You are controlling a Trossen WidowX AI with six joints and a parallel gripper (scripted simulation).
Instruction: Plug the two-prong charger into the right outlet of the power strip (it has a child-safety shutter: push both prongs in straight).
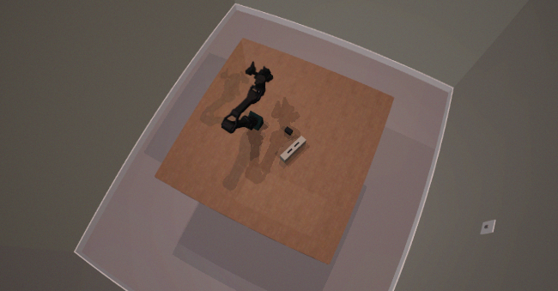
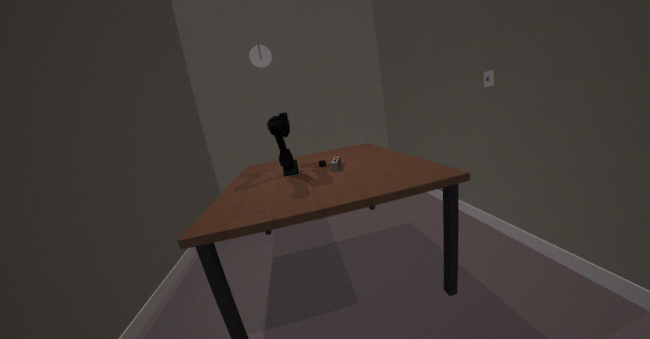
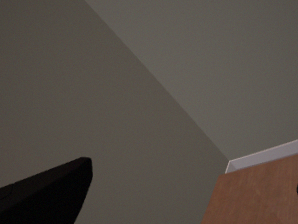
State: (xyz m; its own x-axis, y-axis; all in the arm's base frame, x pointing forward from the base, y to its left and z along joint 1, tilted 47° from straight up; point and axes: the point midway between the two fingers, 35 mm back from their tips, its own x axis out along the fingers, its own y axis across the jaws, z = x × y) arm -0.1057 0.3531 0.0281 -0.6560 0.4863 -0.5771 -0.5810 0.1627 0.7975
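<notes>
The two-prong charger lies 37 cm ahead of my gripper tip, 17 cm to the right of it and 31 cm below it.
</notes>
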